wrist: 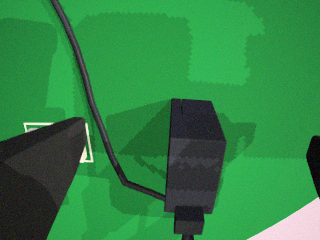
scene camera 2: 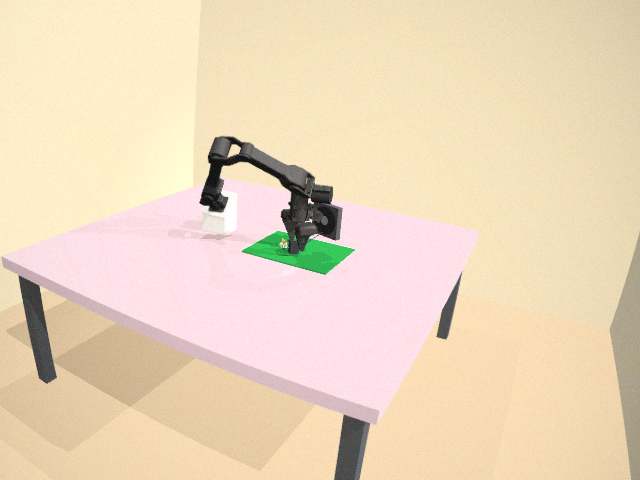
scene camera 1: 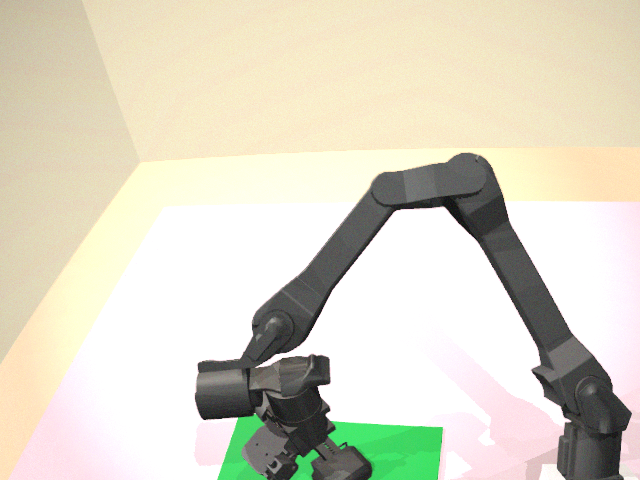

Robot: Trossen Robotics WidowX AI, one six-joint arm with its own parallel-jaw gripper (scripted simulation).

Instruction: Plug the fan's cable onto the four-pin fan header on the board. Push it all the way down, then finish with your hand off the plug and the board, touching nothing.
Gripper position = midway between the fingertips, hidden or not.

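Note:
My gripper [scene camera 2: 296,246] is open, holding nothing, and the wrist view [wrist: 204,139] has it as well. I can also see a black fan [scene camera 2: 330,224], along with a green board [wrist: 252,67] and a dark fan plug [wrist: 197,142].

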